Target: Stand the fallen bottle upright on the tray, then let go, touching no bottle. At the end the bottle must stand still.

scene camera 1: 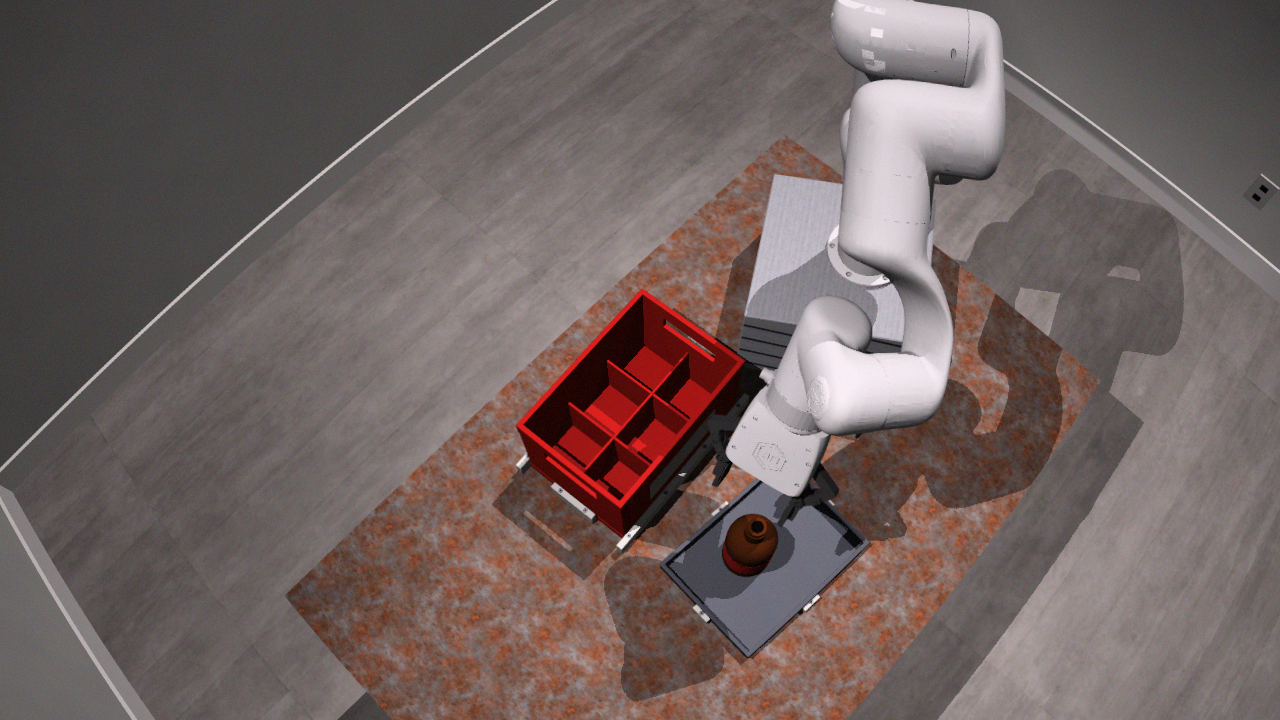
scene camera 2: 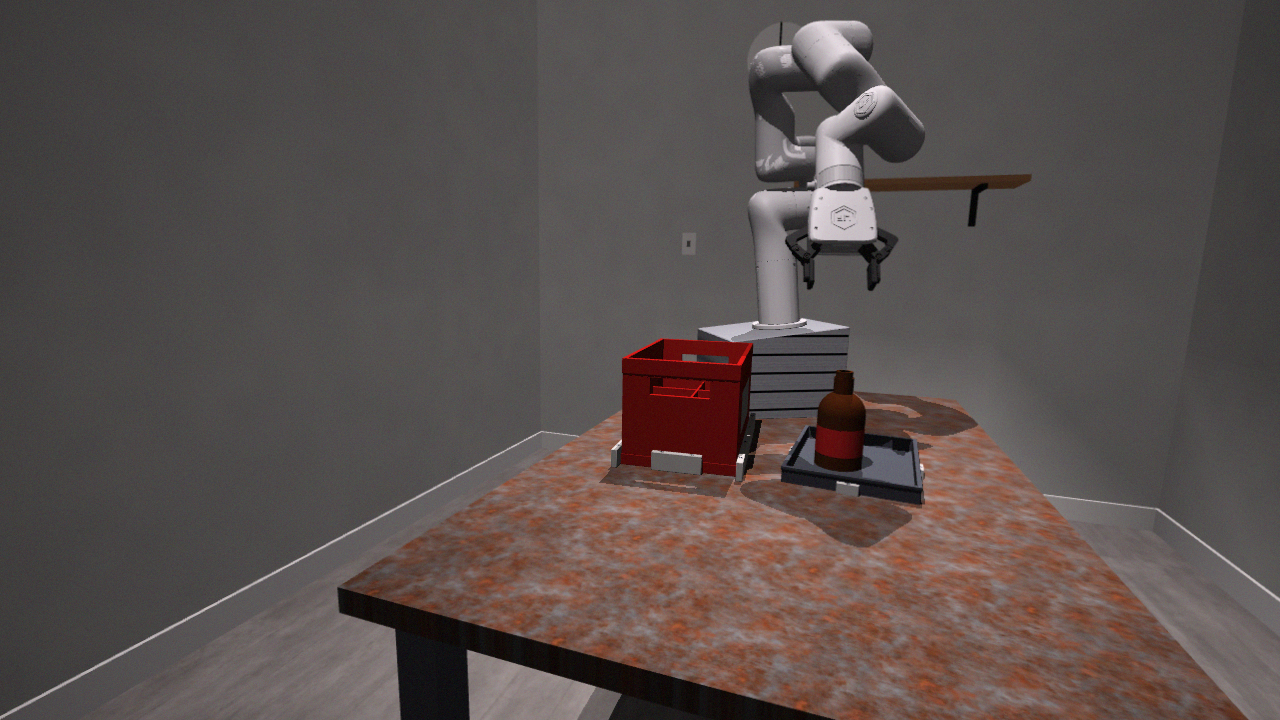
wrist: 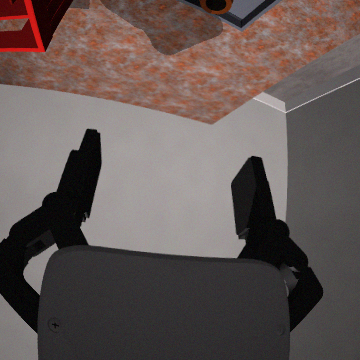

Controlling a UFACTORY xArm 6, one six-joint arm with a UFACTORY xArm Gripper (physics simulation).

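Places are measured from the arm's base along level axes (x ahead, y left, z up), in centimetres.
Pixels of known places: gripper, fingertip midpoint: (scene camera 1: 751,499) (scene camera 2: 841,286) (wrist: 172,157); arm's base, link origin: (scene camera 2: 779,325).
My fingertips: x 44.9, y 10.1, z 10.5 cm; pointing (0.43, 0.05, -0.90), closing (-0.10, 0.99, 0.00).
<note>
Ahead of a thing's pixels: the offset from my fingertips to its top centre. Level surfaces: height alone.
The brown bottle with a red label {dx -1.4, dy +1.6, dz -13.3 cm} (scene camera 1: 750,544) (scene camera 2: 840,438) stands upright on the grey tray (scene camera 1: 787,600) (scene camera 2: 890,461) (wrist: 250,6), off to one side of its middle. In the wrist view the rim of the bottle's mouth {dx -1.4, dy +1.6, dz -13.3 cm} (wrist: 216,6) shows at the top edge; the rest of the bottle is cut off there. My gripper (scene camera 1: 752,499) (scene camera 2: 841,286) (wrist: 172,157) is open, with nothing between its fingers. It hangs well above and behind the bottle as scene camera 2 sees it, with a wide gap, touching nothing.
A red crate with six compartments {dx -5.3, dy -23.4, dz -11.8 cm} (scene camera 1: 652,394) (scene camera 2: 684,429) (wrist: 42,37) stands beside the tray, its compartments empty. White brackets sit at the feet of crate and tray. The arm's grey base block (scene camera 1: 792,232) (scene camera 2: 792,367) is behind them on the mottled table {dz -29.3 cm} (scene camera 1: 447,573) (scene camera 2: 760,582) (wrist: 175,75).
</note>
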